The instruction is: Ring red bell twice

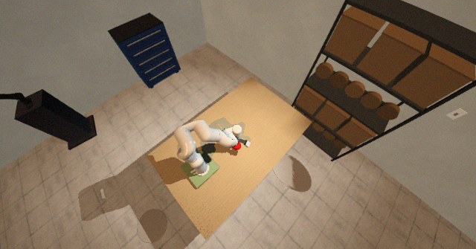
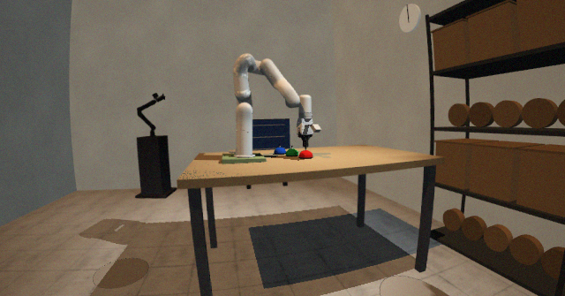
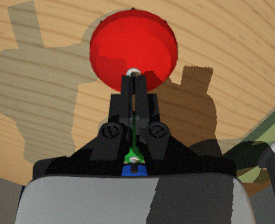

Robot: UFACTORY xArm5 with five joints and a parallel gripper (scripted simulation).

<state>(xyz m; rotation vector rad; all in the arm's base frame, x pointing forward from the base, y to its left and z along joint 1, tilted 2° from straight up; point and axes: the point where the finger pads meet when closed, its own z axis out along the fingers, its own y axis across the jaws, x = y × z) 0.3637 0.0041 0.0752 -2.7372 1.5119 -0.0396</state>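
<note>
Now: the red bell 50 mm below my hand. The rest, counted from my hand: blue bell 220 mm to the left, 140 mm behind, 50 mm below; green bell 110 mm to the left, 70 mm behind, 50 mm below.
</note>
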